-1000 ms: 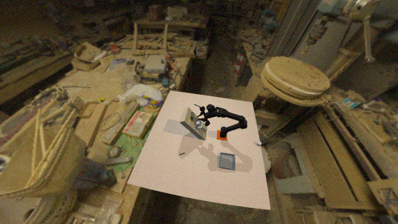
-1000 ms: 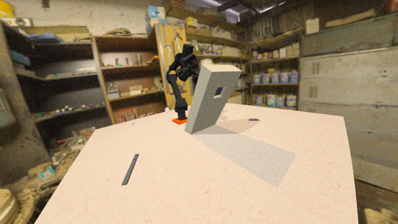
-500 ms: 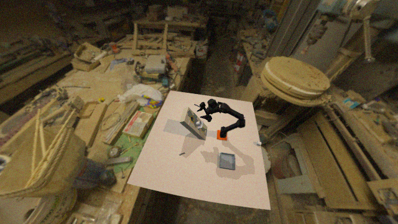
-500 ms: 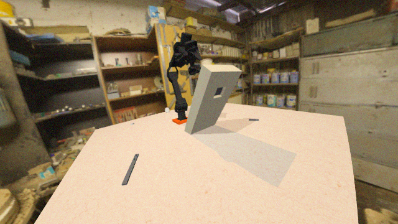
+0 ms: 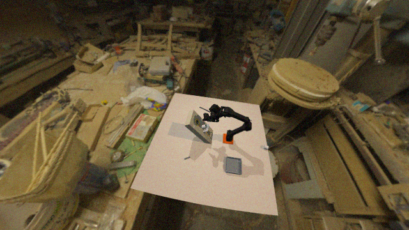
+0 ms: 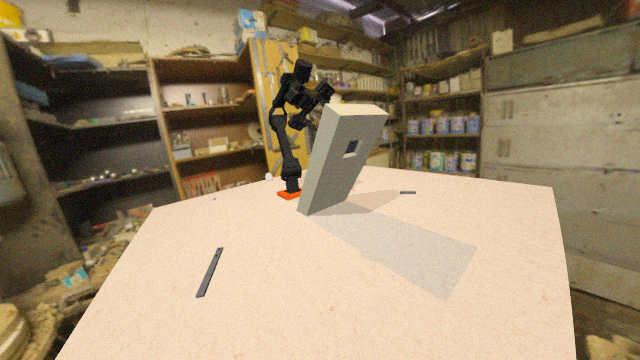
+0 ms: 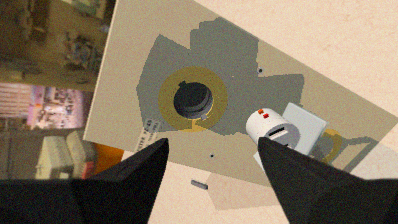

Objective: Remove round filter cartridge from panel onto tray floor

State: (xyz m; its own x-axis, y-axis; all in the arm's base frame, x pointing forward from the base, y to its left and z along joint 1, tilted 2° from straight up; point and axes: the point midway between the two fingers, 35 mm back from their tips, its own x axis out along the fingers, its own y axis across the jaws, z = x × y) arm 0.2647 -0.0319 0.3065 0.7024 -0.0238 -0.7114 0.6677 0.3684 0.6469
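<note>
My gripper tip is now 110 mm above the round filter cartridge. The rest, counted from my gripper tip: service panel (40 mm ahead, 130 mm below); then grey tray (330 mm behind, 310 mm to the left, 280 mm below).
</note>
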